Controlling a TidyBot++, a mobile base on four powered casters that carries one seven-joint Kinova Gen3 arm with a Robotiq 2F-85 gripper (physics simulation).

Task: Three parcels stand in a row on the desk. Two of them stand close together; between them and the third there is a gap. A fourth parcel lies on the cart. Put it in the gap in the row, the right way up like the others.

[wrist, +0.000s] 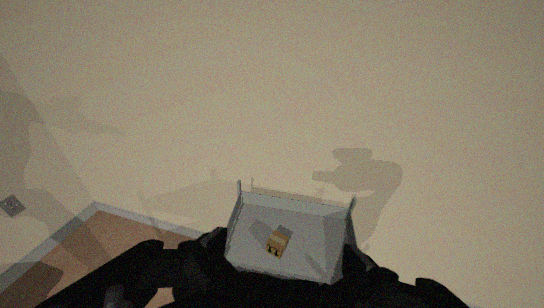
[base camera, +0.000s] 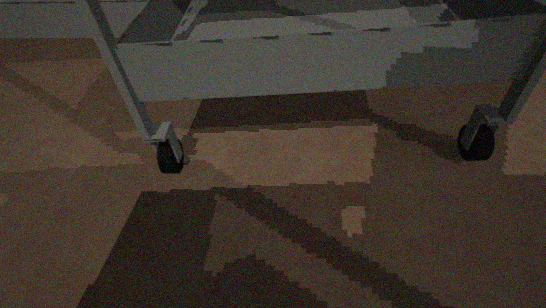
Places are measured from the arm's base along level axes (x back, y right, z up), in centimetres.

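Where they show: gripper, between the fingertips: [wrist: 283, 249].
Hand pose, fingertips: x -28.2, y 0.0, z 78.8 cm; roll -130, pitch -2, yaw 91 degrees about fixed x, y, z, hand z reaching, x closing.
Observation:
After its pixels a point has its place.
The grey cart [base camera: 260, 67] {y -3.1, x -42.9, z -23.1 cm} [wrist: 305, 216] {y 9.5, x -73.8, z 26.6 cm} shows in both views. In the base camera view its low side panel, slanted legs and two front casters show. In the wrist view its raised-edge tray stands beyond and between my fingers. A small orange-tan parcel [wrist: 278, 243] {y 0.1, x -57.0, z 32.1 cm} with dark marks on its near side is on the tray. I cannot tell clearly which way up it is. My gripper [wrist: 283, 249] {y 0.0, x -28.2, z 78.8 cm} is open, with dark fingers on either side of the lower part of the cart in the picture; the parcel is well beyond them. The desk and its row of three parcels do not show.
A beige wall [wrist: 250, 90] {y -17.0, x -90.9, z 69.1 cm} fills most of the wrist view and carries shadows of the arm and cart. A grey skirting strip [wrist: 127, 213] {y -110.1, x -99.3, z -32.6 cm} edges the brown floor [wrist: 107, 235] {y -116.6, x -84.6, z -39.7 cm} at lower left. The cart's black casters [base camera: 170, 157] {y -16.7, x -42.6, z -35.6 cm} [base camera: 476, 144] {y 23.6, x -42.3, z -35.9 cm} stand on the floor in the base camera view.

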